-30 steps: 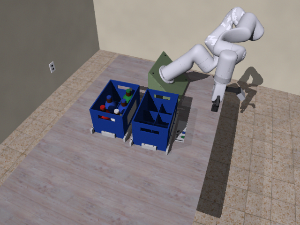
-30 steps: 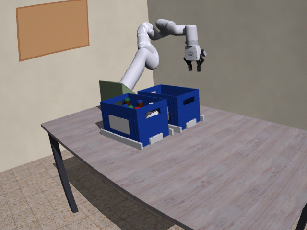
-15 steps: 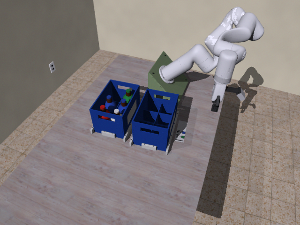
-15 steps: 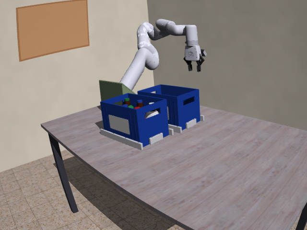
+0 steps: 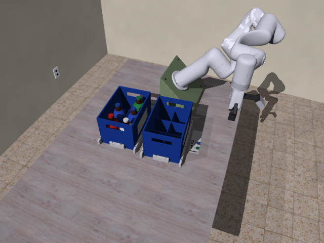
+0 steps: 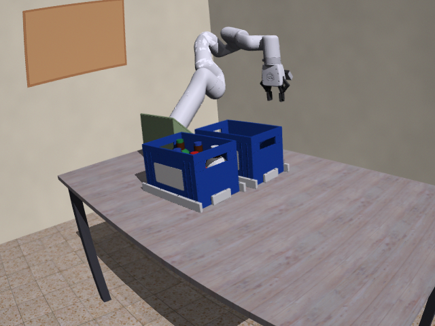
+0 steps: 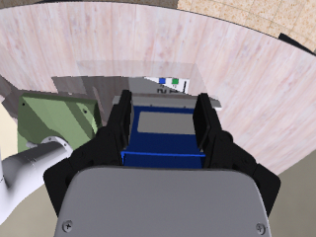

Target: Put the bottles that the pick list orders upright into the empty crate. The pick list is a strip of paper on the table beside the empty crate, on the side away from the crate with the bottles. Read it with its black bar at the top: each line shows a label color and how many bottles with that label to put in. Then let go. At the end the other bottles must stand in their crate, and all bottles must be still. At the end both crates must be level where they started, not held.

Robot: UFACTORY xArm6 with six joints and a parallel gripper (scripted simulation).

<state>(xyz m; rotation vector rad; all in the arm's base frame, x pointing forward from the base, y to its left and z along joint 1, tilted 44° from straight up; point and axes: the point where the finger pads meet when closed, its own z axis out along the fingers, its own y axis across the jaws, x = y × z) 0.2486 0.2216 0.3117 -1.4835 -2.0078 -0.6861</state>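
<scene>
My gripper is now 490 mm to the left of the green-labelled bottle, 160 mm above it and 30 mm short of it. From my hand the other things lie so: white-labelled bottle: 450 mm to the right, 200 mm ahead, 160 mm below; then blue-labelled bottle: 460 mm to the right, 160 mm below, 120 mm ahead; then pick list: 250 mm below, 140 mm to the right, 30 mm ahead.
</scene>
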